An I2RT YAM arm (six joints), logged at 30 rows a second.
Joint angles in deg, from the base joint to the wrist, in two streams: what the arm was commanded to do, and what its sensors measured. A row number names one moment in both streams.
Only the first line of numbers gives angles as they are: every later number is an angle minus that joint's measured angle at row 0.
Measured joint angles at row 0: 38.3 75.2 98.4 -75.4 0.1 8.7
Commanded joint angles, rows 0 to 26: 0.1 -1.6 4.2 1.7 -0.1 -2.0; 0.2 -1.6 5.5 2.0 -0.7 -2.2; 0.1 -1.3 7.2 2.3 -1.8 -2.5; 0.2 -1.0 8.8 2.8 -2.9 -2.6; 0.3 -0.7 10.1 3.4 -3.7 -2.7; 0.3 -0.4 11.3 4.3 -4.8 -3.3; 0.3 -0.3 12.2 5.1 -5.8 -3.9; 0.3 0.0 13.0 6.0 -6.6 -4.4; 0.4 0.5 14.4 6.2 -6.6 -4.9; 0.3 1.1 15.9 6.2 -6.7 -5.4; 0.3 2.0 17.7 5.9 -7.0 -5.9; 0.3 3.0 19.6 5.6 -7.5 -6.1; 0.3 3.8 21.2 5.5 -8.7 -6.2; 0.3 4.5 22.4 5.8 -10.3 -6.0; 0.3 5.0 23.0 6.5 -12.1 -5.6; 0.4 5.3 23.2 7.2 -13.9 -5.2; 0.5 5.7 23.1 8.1 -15.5 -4.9; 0.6 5.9 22.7 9.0 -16.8 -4.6; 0.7 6.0 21.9 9.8 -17.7 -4.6; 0.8 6.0 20.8 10.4 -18.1 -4.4; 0.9 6.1 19.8 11.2 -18.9 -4.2; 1.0 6.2 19.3 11.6 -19.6 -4.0; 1.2 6.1 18.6 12.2 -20.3 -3.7; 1.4 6.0 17.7 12.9 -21.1 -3.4; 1.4 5.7 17.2 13.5 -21.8 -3.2; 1.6 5.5 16.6 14.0 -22.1 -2.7; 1.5 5.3 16.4 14.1 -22.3 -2.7
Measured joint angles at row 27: 1.0 6.4 16.8 8.6 -18.6 -3.8
